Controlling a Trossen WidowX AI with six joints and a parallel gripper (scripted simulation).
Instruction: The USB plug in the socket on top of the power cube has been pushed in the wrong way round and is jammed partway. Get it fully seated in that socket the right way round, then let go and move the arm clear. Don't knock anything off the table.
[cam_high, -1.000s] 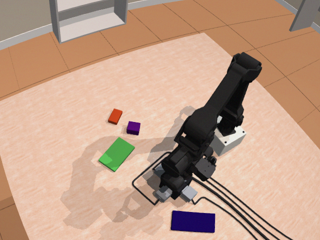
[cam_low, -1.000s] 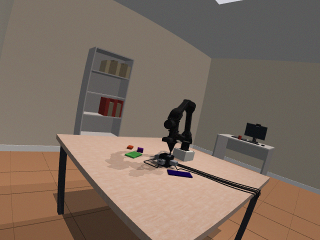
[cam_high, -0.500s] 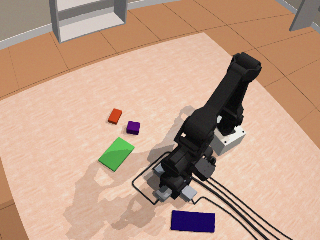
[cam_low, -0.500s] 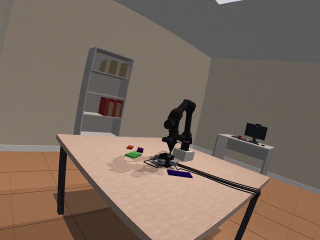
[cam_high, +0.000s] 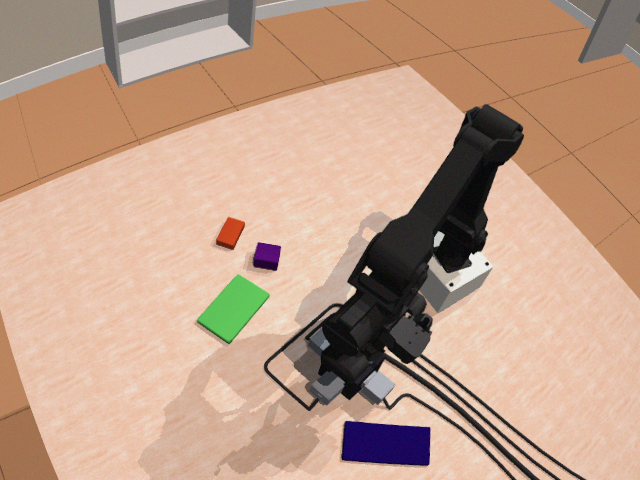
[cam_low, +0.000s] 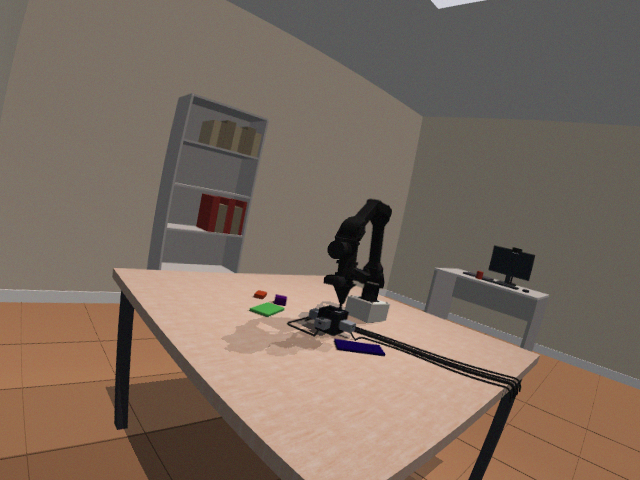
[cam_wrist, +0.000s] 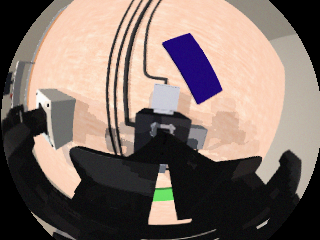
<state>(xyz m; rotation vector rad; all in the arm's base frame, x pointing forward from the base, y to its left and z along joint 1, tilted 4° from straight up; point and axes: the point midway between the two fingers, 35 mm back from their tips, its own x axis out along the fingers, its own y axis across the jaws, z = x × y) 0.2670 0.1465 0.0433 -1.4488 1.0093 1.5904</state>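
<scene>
My gripper tip is 2 cm above the USB plug. Round my gripper tip: green pad (21 cm to the right, 16 cm ahead, 10 cm below); then navy flat block (13 cm to the left, 10 cm below); then grey socket (4 cm below).
</scene>
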